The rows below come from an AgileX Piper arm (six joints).
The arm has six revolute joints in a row. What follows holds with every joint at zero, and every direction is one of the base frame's. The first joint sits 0.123 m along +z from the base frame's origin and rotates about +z. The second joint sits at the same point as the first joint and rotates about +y. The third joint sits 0.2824 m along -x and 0.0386 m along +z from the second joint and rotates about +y. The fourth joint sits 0.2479 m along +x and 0.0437 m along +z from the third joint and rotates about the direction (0.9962, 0, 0.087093). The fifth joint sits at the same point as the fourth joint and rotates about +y. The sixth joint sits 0.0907 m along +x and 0.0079 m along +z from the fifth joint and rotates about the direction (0.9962, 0, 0.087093). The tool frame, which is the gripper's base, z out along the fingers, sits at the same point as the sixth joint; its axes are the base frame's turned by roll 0, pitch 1.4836 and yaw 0 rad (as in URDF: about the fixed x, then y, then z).
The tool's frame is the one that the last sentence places.
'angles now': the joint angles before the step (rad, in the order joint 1, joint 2, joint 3, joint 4, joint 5, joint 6). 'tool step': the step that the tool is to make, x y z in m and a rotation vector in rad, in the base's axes. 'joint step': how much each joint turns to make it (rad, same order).
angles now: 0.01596 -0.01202 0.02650 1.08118 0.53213 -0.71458
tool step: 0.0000 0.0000 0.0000 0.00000 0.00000 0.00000
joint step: 0.00000 0.00000 0.00000 0.00000 0.00000 0.00000
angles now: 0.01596 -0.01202 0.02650 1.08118 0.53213 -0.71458
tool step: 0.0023 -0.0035 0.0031 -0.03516 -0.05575 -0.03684
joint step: 0.00097 0.00017 -0.00013 0.02080 -0.05662 -0.06795
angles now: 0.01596 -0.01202 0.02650 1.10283 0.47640 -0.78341
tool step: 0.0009 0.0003 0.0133 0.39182 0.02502 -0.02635
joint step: 0.00004 0.00030 0.00004 0.31962 -0.04633 0.07751
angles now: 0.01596 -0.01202 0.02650 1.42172 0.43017 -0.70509
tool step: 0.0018 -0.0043 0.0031 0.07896 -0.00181 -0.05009
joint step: -0.00070 -0.00037 -0.00024 0.06583 -0.05492 0.01010
